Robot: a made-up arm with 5 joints. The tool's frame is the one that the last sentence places. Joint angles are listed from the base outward.
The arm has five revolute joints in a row. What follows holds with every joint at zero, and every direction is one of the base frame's.
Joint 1 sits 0.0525 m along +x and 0.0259 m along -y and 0.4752 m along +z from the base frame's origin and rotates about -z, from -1.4 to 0.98 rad.
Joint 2 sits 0.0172 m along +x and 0.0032 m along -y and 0.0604 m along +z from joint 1 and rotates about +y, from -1.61 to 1.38 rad.
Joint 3 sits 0.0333 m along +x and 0.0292 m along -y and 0.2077 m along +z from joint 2 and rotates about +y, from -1.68 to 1.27 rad.
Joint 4 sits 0.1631 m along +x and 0.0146 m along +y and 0.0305 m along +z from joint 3 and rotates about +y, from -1.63 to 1.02 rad.
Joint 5 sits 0.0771 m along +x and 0.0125 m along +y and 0.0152 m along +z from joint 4 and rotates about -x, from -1.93 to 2.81 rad.
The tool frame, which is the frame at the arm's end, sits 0.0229 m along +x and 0.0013 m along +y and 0.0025 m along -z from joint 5; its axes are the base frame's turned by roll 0.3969, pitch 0.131 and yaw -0.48 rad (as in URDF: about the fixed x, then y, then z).
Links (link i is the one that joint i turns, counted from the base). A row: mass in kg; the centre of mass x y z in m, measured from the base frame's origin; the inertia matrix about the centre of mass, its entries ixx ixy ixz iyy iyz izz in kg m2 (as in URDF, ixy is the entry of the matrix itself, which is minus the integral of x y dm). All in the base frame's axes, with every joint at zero. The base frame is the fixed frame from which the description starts. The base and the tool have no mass.
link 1: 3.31; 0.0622 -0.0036 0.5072; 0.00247 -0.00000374 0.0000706 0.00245 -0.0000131 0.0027
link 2: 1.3; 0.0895 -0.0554 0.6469; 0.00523 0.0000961 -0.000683 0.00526 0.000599 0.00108
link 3: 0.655; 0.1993 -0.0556 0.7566; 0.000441 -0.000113 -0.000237 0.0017 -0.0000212 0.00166
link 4: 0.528; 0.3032 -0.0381 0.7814; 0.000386 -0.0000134 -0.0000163 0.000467 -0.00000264 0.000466
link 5: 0.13; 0.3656 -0.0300 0.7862; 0.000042 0 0 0.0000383 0 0.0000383
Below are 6 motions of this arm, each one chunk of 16 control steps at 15 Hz.
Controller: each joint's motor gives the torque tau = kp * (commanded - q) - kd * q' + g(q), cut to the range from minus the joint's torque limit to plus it. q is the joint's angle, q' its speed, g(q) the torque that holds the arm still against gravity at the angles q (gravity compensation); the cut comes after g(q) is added. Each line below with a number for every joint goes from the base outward.
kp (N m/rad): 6.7 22 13 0.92 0.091
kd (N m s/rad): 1 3.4 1.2 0.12 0.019
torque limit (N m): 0.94 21 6.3 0.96 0.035
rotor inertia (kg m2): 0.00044 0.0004 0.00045 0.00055 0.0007
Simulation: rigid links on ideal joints. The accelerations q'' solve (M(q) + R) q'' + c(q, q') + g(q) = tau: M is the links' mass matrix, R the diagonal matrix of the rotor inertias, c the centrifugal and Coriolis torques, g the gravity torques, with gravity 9.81 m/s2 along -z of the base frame. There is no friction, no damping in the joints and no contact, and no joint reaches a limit. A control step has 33 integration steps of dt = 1/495 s. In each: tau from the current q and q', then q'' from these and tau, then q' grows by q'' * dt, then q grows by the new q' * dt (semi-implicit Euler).
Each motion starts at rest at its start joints. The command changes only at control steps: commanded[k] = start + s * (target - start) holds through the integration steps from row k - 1 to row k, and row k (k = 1, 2, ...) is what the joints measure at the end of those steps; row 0 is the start. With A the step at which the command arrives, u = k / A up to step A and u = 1 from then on. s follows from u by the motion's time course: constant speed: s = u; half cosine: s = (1 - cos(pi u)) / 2; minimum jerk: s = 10 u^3 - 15 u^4 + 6 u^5; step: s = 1 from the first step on.
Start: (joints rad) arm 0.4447 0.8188 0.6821 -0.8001 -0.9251
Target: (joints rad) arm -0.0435 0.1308 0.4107 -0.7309 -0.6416
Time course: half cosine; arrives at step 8
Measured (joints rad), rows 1 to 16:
1: 0.4425 0.8122 0.6795 -0.7901 -0.9228
2: 0.4317 0.7862 0.6681 -0.7640 -0.9135
3: 0.4049 0.7326 0.6418 -0.7333 -0.8939
4: 0.3575 0.6518 0.5998 -0.7108 -0.8641
5: 0.2895 0.5508 0.5462 -0.7037 -0.8269
6: 0.2057 0.4417 0.4897 -0.7135 -0.7869
7: 0.1155 0.3387 0.4403 -0.7372 -0.7491
8: 0.0333 0.2561 0.4066 -0.7704 -0.7190
9: -0.0267 0.2002 0.3915 -0.7967 -0.6984
10: -0.0596 0.1669 0.3901 -0.8021 -0.6844
11: -0.0707 0.1490 0.3949 -0.7912 -0.6738
12: -0.0687 0.1402 0.4009 -0.7741 -0.6651
13: -0.0615 0.1361 0.4056 -0.7579 -0.6581
14: -0.0538 0.1341 0.4086 -0.7460 -0.6527
15: -0.0478 0.1330 0.4101 -0.7386 -0.6487
16: -0.0440 0.1322 0.4107 -0.7346 -0.6461

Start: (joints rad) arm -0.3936 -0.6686 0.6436 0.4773 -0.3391
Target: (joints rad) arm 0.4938 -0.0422 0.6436 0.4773 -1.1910
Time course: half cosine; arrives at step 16
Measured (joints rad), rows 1 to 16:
1: -0.3910 -0.6669 0.6433 0.4769 -0.3405
2: -0.3808 -0.6601 0.6425 0.4756 -0.3467
3: -0.3598 -0.6459 0.6416 0.4738 -0.3608
4: -0.3266 -0.6231 0.6409 0.4720 -0.3851
5: -0.2813 -0.5914 0.6404 0.4703 -0.4203
6: -0.2248 -0.5515 0.6402 0.4689 -0.4663
7: -0.1589 -0.5046 0.6401 0.4676 -0.5223
8: -0.0857 -0.4521 0.6401 0.4666 -0.5866
9: -0.0078 -0.3961 0.6403 0.4657 -0.6570
10: 0.0722 -0.3385 0.6405 0.4653 -0.7312
11: 0.1516 -0.2817 0.6410 0.4653 -0.8064
12: 0.2277 -0.2278 0.6416 0.4661 -0.8798
13: 0.2977 -0.1789 0.6425 0.4678 -0.9487
14: 0.3591 -0.1368 0.6435 0.4702 -1.0105
15: 0.4094 -0.1032 0.6447 0.4732 -1.0629
16: 0.4464 -0.0793 0.6458 0.4766 -1.1038

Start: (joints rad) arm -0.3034 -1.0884 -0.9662 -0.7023 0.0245
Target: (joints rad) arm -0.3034 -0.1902 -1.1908 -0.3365 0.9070
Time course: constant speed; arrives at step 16
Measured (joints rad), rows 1 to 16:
1: -0.3029 -1.0758 -0.9806 -0.7058 0.0334
2: -0.3018 -1.0499 -0.9970 -0.7053 0.0553
3: -0.3008 -1.0123 -1.0112 -0.6940 0.0877
4: -0.3000 -0.9657 -1.0229 -0.6725 0.1278
5: -0.2997 -0.9133 -1.0332 -0.6445 0.1733
6: -0.3001 -0.8575 -1.0433 -0.6138 0.2222
7: -0.3008 -0.8003 -1.0541 -0.5833 0.2735
8: -0.3017 -0.7428 -1.0659 -0.5546 0.3261
9: -0.3024 -0.6855 -1.0786 -0.5280 0.3796
10: -0.3028 -0.6288 -1.0921 -0.5032 0.4337
11: -0.3031 -0.5724 -1.1060 -0.4798 0.4882
12: -0.3032 -0.5163 -1.1202 -0.4572 0.5429
13: -0.3033 -0.4603 -1.1344 -0.4348 0.5977
14: -0.3034 -0.4044 -1.1487 -0.4126 0.6526
15: -0.3034 -0.3484 -1.1628 -0.3902 0.7077
16: -0.3035 -0.2924 -1.1769 -0.3676 0.7627

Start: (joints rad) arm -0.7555 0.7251 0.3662 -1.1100 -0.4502
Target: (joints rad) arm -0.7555 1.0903 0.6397 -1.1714 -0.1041
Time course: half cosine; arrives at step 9
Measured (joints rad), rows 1 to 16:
1: -0.7555 0.7274 0.3687 -1.1152 -0.4487
2: -0.7554 0.7372 0.3792 -1.1294 -0.4419
3: -0.7553 0.7590 0.4012 -1.1469 -0.4262
4: -0.7552 0.7944 0.4352 -1.1607 -0.3997
5: -0.7552 0.8419 0.4779 -1.1669 -0.3628
6: -0.7554 0.8967 0.5244 -1.1648 -0.3183
7: -0.7558 0.9522 0.5689 -1.1568 -0.2706
8: -0.7561 1.0018 0.6056 -1.1456 -0.2249
9: -0.7561 1.0393 0.6299 -1.1338 -0.1864
10: -0.7559 1.0631 0.6413 -1.1279 -0.1579
11: -0.7556 1.0764 0.6444 -1.1321 -0.1386
12: -0.7553 1.0832 0.6437 -1.1416 -0.1262
13: -0.7552 1.0864 0.6421 -1.1516 -0.1183
14: -0.7552 1.0880 0.6409 -1.1595 -0.1133
15: -0.7553 1.0889 0.6401 -1.1647 -0.1101
16: -0.7554 1.0893 0.6398 -1.1678 -0.1081

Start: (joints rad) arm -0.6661 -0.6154 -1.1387 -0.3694 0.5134
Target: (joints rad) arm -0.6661 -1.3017 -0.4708 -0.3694 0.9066
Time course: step
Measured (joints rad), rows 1 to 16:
1: -0.6799 -0.8153 -0.7603 -0.3243 0.5783
2: -0.6766 -0.9708 -0.5877 -0.2631 0.6713
3: -0.6712 -1.0884 -0.5251 -0.2855 0.7460
4: -0.6664 -1.1752 -0.5089 -0.3389 0.7997
5: -0.6626 -1.2354 -0.5059 -0.3873 0.8370
6: -0.6602 -1.2733 -0.5031 -0.4157 0.8623
7: -0.6592 -1.2941 -0.4976 -0.4238 0.8789
8: -0.6595 -1.3032 -0.4903 -0.4178 0.8895
9: -0.6607 -1.3057 -0.4831 -0.4051 0.8960
10: -0.6624 -1.3049 -0.4772 -0.3915 0.8999
11: -0.6640 -1.3032 -0.4731 -0.3804 0.9022
12: -0.6653 -1.3018 -0.4708 -0.3730 0.9036
13: -0.6663 -1.3009 -0.4698 -0.3690 0.9045
14: -0.6667 -1.3006 -0.4697 -0.3675 0.9051
15: -0.6669 -1.3007 -0.4700 -0.3675 0.9056
16: -0.6668 -1.3010 -0.4703 -0.3680 0.9059

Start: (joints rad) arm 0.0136 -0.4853 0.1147 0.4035 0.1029
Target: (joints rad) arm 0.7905 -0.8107 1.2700 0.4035 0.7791
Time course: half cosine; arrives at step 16
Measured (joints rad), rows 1 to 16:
1: 0.0156 -0.4866 0.1195 0.4007 0.1038
2: 0.0238 -0.4911 0.1374 0.3943 0.1081
3: 0.0415 -0.4995 0.1730 0.3878 0.1185
4: 0.0700 -0.5118 0.2276 0.3836 0.1369
5: 0.1096 -0.5280 0.3000 0.3821 0.1643
6: 0.1594 -0.5477 0.3877 0.3830 0.2006
7: 0.2181 -0.5707 0.4871 0.3856 0.2450
8: 0.2837 -0.5965 0.5945 0.3893 0.2964
9: 0.3541 -0.6244 0.7055 0.3937 0.3528
10: 0.4263 -0.6535 0.8160 0.3987 0.4124
11: 0.4976 -0.6826 0.9218 0.4043 0.4727
12: 0.5651 -0.7106 1.0190 0.4102 0.5316
13: 0.6260 -0.7363 1.1037 0.4165 0.5868
14: 0.6781 -0.7586 1.1728 0.4227 0.6360
15: 0.7194 -0.7765 1.2236 0.4284 0.6775
16: 0.7485 -0.7893 1.2539 0.4331 0.7097

